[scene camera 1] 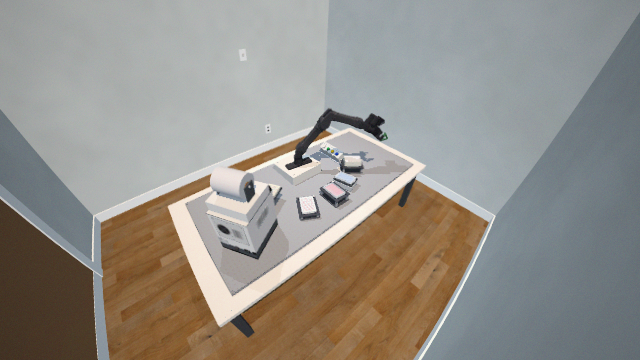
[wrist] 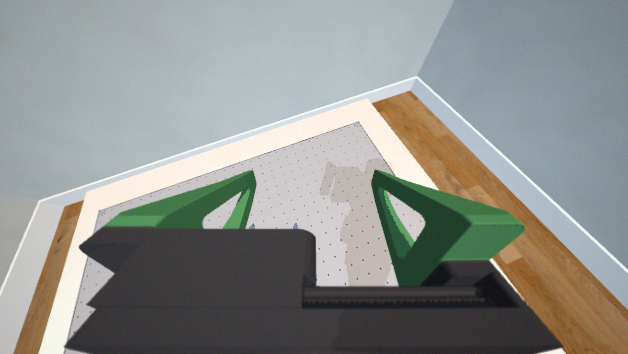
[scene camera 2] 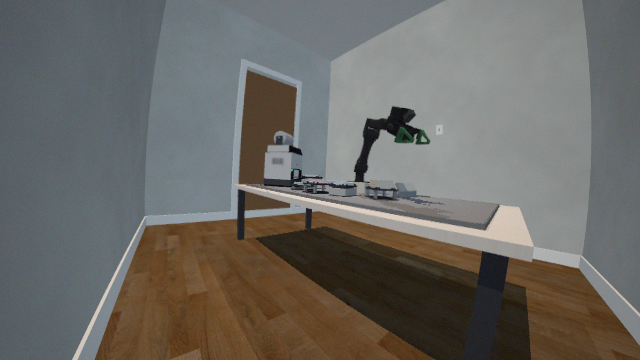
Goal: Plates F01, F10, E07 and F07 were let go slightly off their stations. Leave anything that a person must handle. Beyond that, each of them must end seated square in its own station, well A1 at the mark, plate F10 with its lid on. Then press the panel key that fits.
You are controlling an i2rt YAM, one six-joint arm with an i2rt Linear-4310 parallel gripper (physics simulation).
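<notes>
My gripper (scene camera 1: 384, 135) (scene camera 2: 414, 137) (wrist: 313, 176) is open and empty, high above the far right end of the table. In scene camera 1, a white plate with pinkish wells (scene camera 1: 307, 205) sits on a dark station. Right of it are a pink-topped plate (scene camera 1: 335, 190) and a pale blue plate (scene camera 1: 345, 178). A cream, block-like piece (scene camera 1: 352, 160) (scene camera 2: 382, 183) rests on a dark raised station further right. The key panel (scene camera 1: 331, 150), with green, yellow and blue keys, stands behind it. Labels, A1 marks, the lid and exact seating are too small to tell.
A tall white instrument with a roll-shaped top (scene camera 1: 243, 220) (scene camera 2: 281, 162) stands at the table's other end. A pale item (scene camera 1: 275, 192) lies partly hidden behind it. The arm's white base (scene camera 1: 303, 175) is at the back edge. The grey perforated mat (wrist: 300, 155) covers the table's middle.
</notes>
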